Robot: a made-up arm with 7 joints.
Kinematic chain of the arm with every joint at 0, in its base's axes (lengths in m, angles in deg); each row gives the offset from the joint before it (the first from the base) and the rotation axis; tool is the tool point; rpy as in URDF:
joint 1: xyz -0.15 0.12 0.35 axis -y
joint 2: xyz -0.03 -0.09 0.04 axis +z
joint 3: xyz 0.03 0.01 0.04 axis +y
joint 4: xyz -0.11 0 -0.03 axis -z
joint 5: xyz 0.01 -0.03 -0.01 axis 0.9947 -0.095 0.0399
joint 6: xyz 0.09 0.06 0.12 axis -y
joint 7: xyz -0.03 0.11 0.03 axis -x
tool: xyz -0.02 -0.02 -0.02 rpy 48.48 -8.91 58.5
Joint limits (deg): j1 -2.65..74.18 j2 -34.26..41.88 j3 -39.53..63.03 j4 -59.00..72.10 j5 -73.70..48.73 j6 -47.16..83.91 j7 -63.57..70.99
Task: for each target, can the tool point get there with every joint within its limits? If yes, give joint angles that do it. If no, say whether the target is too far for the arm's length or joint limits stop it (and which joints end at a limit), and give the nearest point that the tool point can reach.
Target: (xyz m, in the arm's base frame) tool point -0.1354 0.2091 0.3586
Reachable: yes | joints 60.52 -27.07 -31.37 -17.06 -41.96 20.17 46.59
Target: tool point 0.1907 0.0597 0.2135
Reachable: no: joint limits stop it (at a limit: joint 1, joint 2, joint 3, joint 5, joint 6, joint 7) | nearest point 0.0232 0.0753 0.2955 | short by 0.187 m
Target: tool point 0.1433 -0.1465 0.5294
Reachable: no: joint limits stop it (at a limit: joint 1, joint 2, joint 3, joint 5, joint 6, joint 7) | nearest point 0.0102 -0.0650 0.5166 | short by 0.157 m
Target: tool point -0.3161 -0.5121 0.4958
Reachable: no: too far | nearest point -0.2918 -0.1783 0.4745 | short by 0.335 m
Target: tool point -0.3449 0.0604 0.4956
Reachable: yes | joints 21.16 -6.92 -24.00 -28.12 38.61 -8.07 32.41
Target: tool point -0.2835 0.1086 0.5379
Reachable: yes | joints 23.19 18.80 9.17 9.51 13.60 -20.46 3.85
